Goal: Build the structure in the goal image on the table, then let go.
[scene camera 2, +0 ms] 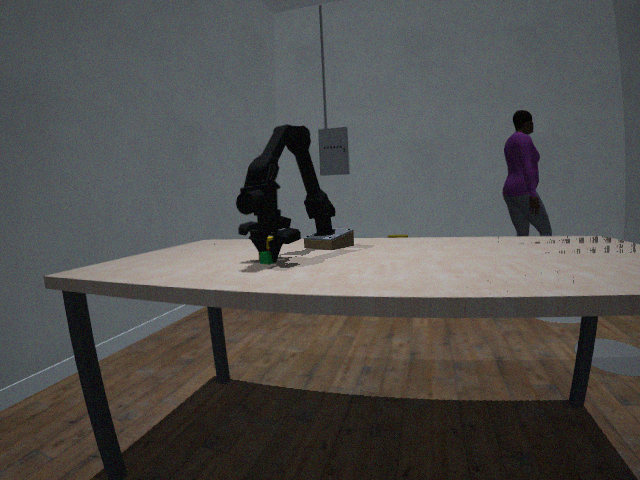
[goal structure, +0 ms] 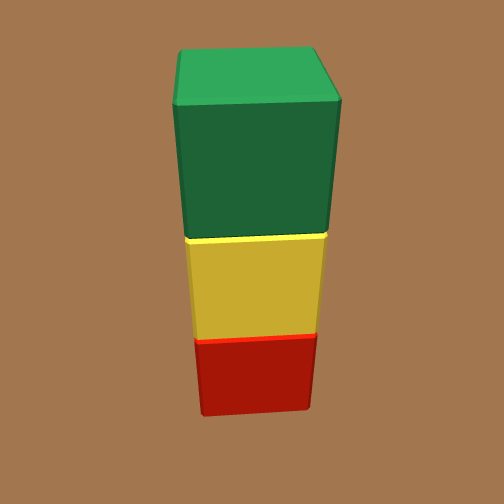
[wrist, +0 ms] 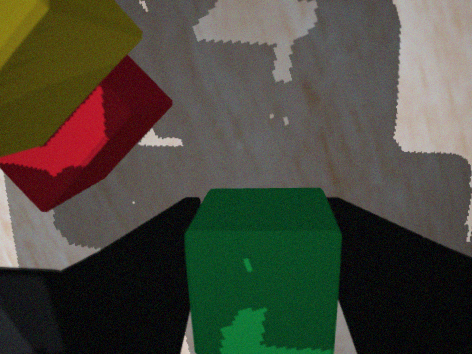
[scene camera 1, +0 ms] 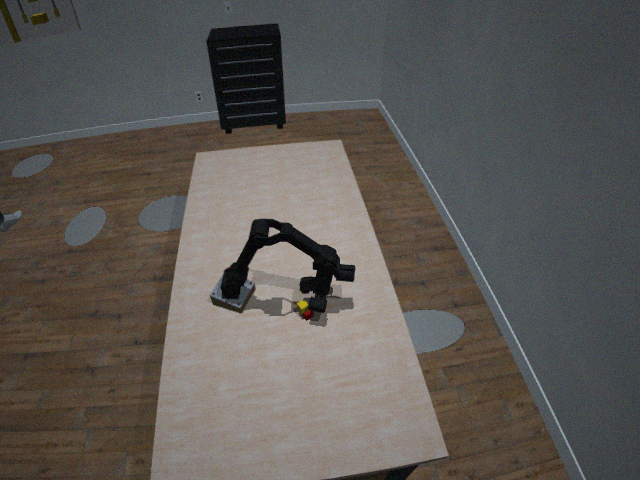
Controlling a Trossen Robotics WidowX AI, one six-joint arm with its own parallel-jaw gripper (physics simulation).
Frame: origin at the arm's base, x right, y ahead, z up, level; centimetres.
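Seen in the pictures: gripper, fingertip midpoint: (scene camera 2: 269, 261) (wrist: 261, 212); arm's base at its link origin: (scene camera 2: 325, 233) (scene camera 1: 230, 291).
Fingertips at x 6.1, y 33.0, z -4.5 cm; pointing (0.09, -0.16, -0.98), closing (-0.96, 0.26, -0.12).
Pixels of each thing's top centre, then the offset from my fingertips to it. Level surfaces: height alone.
- green cube at its top centre: (wrist: 261, 302) (scene camera 2: 267, 251) dy +1.0, dx +0.1, dz +2.9 cm
- yellow cube at its top centre: (scene camera 1: 302, 304) dy -5.6, dx +3.1, dz +6.2 cm
- red cube at its top centre: (wrist: 30, 113) (scene camera 1: 307, 310) dy -4.2, dx +3.9, dz +2.9 cm
- wooden table at its surface level: dz -0.4 cm
My gripper (scene camera 1: 317, 303) (scene camera 2: 267, 254) (wrist: 261, 212) points down, shut on a green cube (scene camera 2: 265, 257) (wrist: 262, 280), one finger against each side. The cube is at table level in the scene camera 2 view; it is hidden behind the gripper in the scene camera 1 view. A yellow cube (scene camera 1: 302, 306) (scene camera 2: 269, 241) (wrist: 75, 65) sits on top of a red cube (scene camera 1: 307, 314) (wrist: 85, 140), beside the gripper, at the upper left of the wrist view. The red cube is hidden in the scene camera 2 view.
The arm's base plate (scene camera 1: 233, 294) (scene camera 2: 329, 239) stands on the wooden table (scene camera 1: 289, 403) (scene camera 2: 413, 273). The yellow and red stack is close to my left finger in the wrist view. A dark drawer cabinet (scene camera 1: 248, 77) and a person (scene camera 2: 522, 165) are beyond the table.
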